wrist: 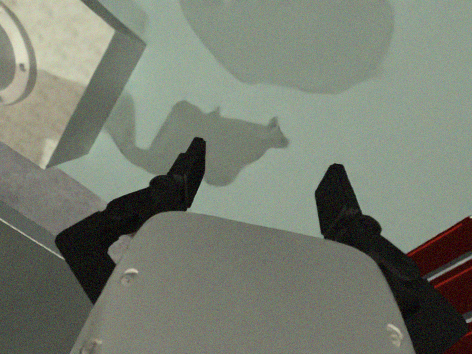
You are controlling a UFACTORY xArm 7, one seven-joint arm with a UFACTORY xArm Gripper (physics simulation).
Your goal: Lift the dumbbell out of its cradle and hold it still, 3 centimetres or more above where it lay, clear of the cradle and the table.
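Frame: origin at the arm's base, x left, y back, z up, level; centimetres.
Seen in the pictures: gripper, fingertip midpoint: [263,166].
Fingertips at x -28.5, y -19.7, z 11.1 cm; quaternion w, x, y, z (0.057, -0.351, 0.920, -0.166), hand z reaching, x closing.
Note:
A point is followed by its place in that frame.
My gripper [263,166] @(x -28.5, y -19.7, z 11.1 cm) is open, its two black fingers wide apart, with pale green floor and shadows showing beyond and between them. No object is between the fingertips. The dumbbell and its cradle do not show recognisably in the wrist view. A small pale pinkish piece [119,248] peeks out behind the left finger linkage, beside the grey gripper housing; what it is I cannot tell.
A block with a pale mottled top [65,47] @(x -6.2, y -8.0, z -0.6 cm) and a round metal ring [26,65] @(x -5.0, y -3.3, z 0.7 cm) stands at the upper left. A purplish-grey strip [45,192] and a dark grey surface [30,280] lie at the lower left. A red thing with silver strips [445,245] is at the lower right.

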